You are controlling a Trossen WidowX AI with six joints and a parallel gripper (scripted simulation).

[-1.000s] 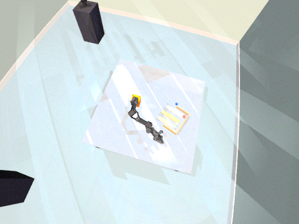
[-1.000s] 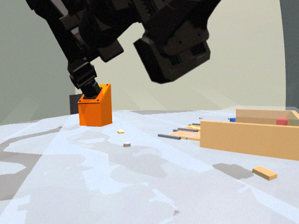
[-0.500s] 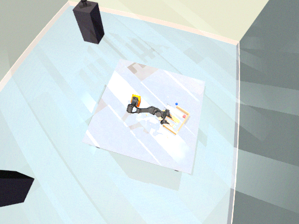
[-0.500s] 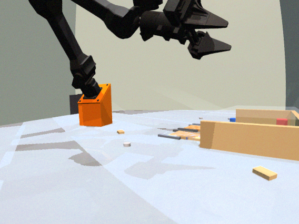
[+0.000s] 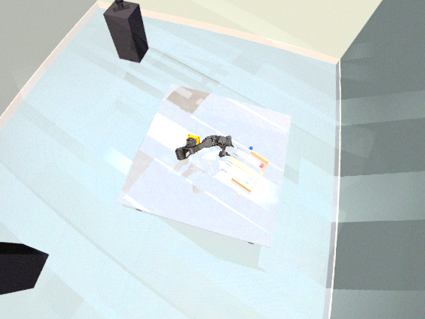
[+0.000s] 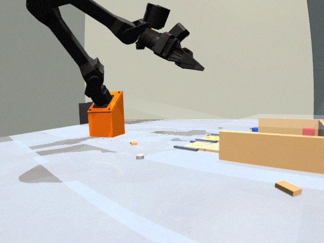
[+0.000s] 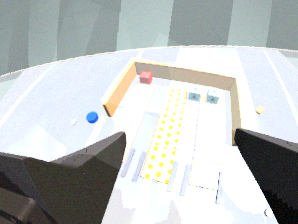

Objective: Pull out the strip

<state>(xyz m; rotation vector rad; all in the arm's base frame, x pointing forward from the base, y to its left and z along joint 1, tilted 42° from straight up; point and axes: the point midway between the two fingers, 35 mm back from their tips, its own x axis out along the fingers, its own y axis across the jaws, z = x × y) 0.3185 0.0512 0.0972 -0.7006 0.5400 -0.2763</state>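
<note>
Now: gripper tip 13 cm short of the orange-dotted yellow strip, 1 cm to the left of it and 20 cm above it.
</note>
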